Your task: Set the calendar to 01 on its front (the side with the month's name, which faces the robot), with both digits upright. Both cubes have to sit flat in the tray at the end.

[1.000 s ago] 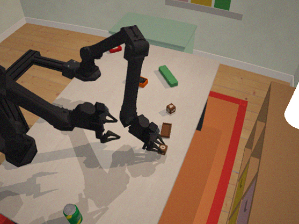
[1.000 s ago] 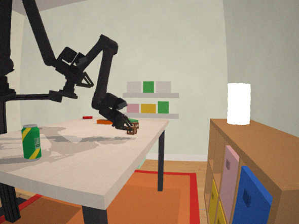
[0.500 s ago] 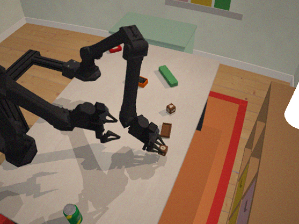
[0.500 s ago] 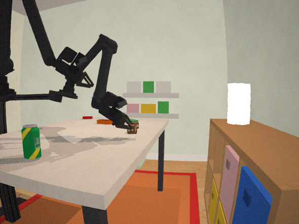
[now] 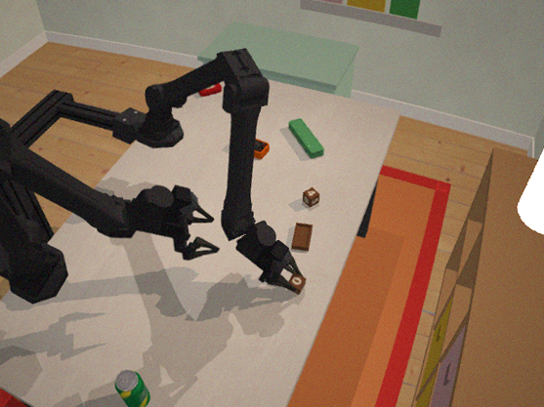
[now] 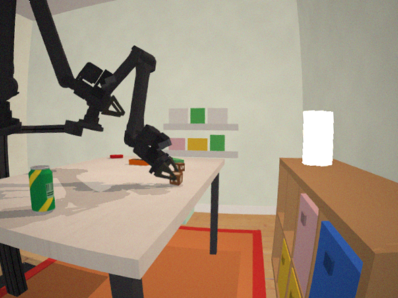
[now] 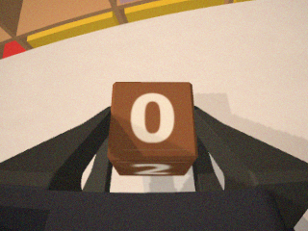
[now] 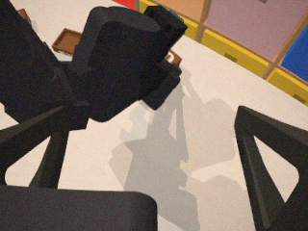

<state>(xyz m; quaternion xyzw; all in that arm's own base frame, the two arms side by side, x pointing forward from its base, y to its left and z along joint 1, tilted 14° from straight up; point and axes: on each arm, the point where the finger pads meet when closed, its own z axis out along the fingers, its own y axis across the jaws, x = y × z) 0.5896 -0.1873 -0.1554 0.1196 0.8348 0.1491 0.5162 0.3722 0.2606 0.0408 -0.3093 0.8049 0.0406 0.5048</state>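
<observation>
Now: the brown number cube 10 mm below my left hand. The rest, counted from my left hand: red item: 780 mm to the left, 700 mm behind, 20 mm below; then brown tray: 180 mm to the left, 50 mm behind, 20 mm below; then orange multimeter: 500 mm to the left, 370 mm behind, 20 mm below.
</observation>
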